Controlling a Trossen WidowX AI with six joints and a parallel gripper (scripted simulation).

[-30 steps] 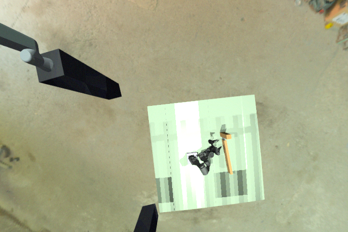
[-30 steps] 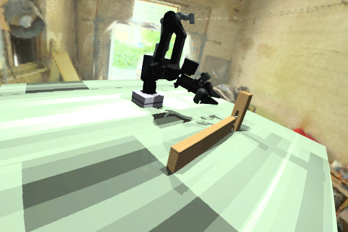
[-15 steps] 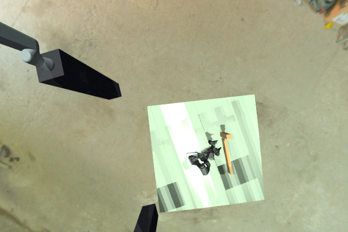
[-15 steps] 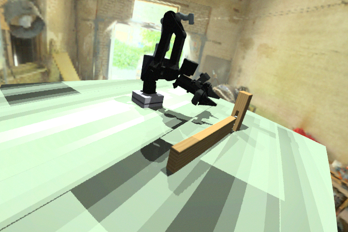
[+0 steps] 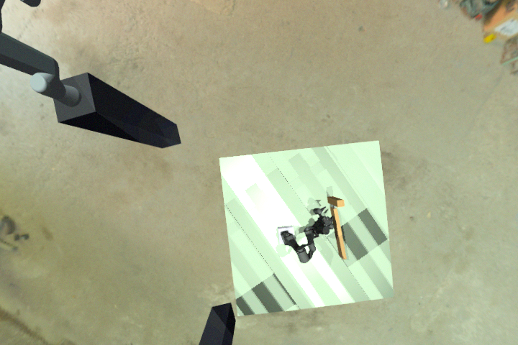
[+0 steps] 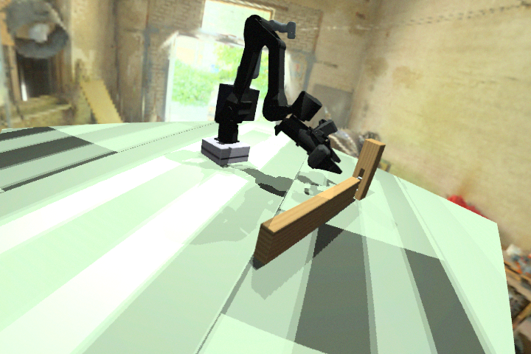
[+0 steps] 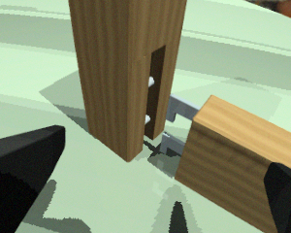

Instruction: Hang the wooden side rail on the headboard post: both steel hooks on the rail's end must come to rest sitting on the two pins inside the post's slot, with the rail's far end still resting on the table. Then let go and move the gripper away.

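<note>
The headboard post lies 60 mm to the left of my gripper tip and 60 mm ahead of it.
</note>
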